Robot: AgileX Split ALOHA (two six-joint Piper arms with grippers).
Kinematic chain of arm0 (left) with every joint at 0, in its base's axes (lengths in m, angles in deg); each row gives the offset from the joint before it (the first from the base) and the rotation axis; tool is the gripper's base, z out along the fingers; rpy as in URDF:
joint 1: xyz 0 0 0.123 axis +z
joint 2: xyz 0 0 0 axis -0.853 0.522 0
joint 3: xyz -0.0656 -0.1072 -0.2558 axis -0.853 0.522 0
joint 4: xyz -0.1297 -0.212 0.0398 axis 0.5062 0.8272 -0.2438
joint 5: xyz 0 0 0 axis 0.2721 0.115 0.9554
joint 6: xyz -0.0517 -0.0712 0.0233 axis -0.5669 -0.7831 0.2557
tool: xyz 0 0 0 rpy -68.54 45.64 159.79
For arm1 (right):
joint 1: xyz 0 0 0.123 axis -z
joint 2: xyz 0 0 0 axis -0.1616 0.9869 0
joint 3: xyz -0.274 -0.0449 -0.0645 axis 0.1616 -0.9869 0
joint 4: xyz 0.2 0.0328 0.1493 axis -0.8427 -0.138 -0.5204
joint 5: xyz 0 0 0 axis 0.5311 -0.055 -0.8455
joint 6: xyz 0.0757 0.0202 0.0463 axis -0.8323 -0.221 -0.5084
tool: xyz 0 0 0 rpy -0.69 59.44 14.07
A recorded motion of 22 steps. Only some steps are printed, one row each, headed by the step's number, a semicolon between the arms.
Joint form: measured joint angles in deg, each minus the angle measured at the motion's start. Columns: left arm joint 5, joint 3, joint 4, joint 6, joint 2, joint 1; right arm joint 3, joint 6, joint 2, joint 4, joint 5, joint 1.
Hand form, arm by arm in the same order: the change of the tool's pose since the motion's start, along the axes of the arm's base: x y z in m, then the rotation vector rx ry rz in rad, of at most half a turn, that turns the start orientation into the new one. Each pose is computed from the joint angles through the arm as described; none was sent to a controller.
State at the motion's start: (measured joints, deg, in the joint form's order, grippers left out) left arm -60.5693 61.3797 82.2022 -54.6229 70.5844 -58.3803; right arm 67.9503 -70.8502 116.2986 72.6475 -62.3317 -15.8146
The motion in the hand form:
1: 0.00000 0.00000 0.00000 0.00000 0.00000 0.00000; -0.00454 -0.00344 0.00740 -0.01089 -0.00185 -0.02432
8: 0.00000 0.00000 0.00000 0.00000 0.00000 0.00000; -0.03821 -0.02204 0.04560 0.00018 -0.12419 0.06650
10: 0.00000 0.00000 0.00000 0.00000 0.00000 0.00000; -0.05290 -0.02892 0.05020 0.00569 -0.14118 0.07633
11: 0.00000 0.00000 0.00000 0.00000 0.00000 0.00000; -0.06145 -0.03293 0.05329 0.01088 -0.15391 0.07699
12: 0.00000 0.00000 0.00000 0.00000 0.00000 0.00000; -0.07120 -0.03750 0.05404 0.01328 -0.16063 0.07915
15: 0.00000 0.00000 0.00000 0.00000 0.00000 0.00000; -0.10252 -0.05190 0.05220 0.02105 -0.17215 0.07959
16: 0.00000 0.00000 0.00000 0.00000 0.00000 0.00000; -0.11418 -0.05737 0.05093 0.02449 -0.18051 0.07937
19: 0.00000 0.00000 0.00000 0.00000 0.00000 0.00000; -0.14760 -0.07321 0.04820 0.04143 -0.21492 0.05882
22: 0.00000 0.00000 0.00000 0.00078 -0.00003 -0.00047; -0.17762 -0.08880 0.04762 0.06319 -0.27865 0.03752
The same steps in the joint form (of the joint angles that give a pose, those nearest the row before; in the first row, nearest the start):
1: 0.00 0.00 0.00 0.00 0.00 0.00; 0.00 -1.87 -1.41 0.90 -1.32 0.00
8: 0.00 0.00 0.00 0.00 0.00 0.00; -3.28 2.94 -11.82 2.69 -2.49 0.00
10: 0.00 0.00 0.00 0.00 0.00 0.00; -5.87 3.53 -15.42 2.69 -2.56 0.00
11: 0.00 0.00 0.00 0.00 0.00 0.00; -7.26 3.59 -17.59 2.69 -2.56 0.00
12: 0.00 0.00 0.00 0.00 0.00 0.00; -9.18 3.73 -19.89 2.69 -2.55 0.00
15: 0.00 0.00 0.00 0.00 0.00 0.00; -15.49 3.78 -27.19 2.53 -2.77 0.00
16: 0.00 0.00 0.00 0.00 0.00 0.00; -17.82 3.78 -30.04 2.54 -2.77 0.00
19: 0.00 0.00 0.00 0.00 0.00 0.00; -23.81 2.58 -38.72 2.65 -3.10 0.00
22: 0.00 0.00 0.00 0.05 0.00 0.00; -28.23 1.65 -47.54 3.14 -3.53 0.32

